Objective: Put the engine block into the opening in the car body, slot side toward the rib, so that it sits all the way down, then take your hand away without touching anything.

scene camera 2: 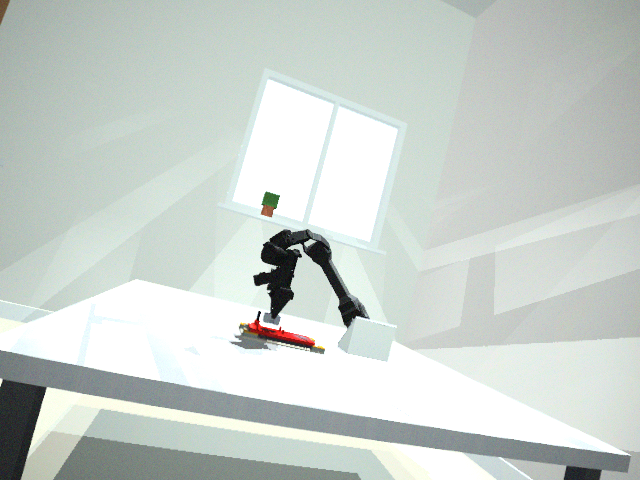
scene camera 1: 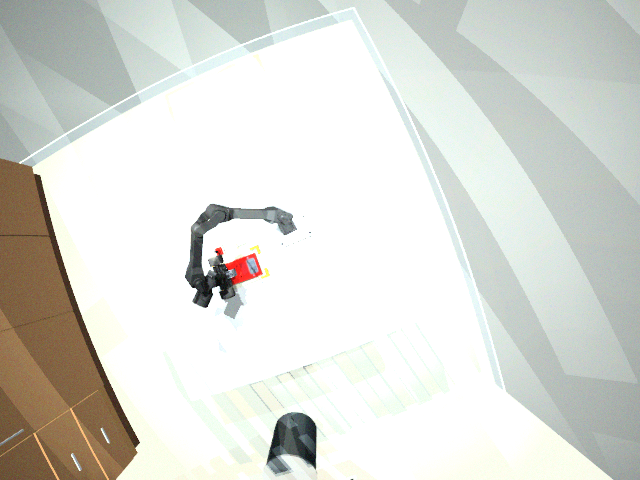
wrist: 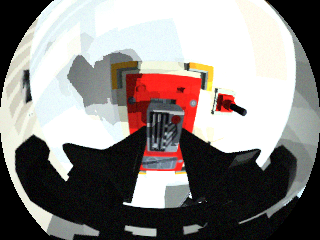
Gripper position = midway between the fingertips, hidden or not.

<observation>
My gripper (scene camera 2: 272, 317) carries a grey engine block (wrist: 165, 122). Further things: a red car body (scene camera 2: 265, 333).
The red car body is seen too in the wrist view (wrist: 142, 88). My gripper is seen too in the wrist view (wrist: 163, 130).
</observation>
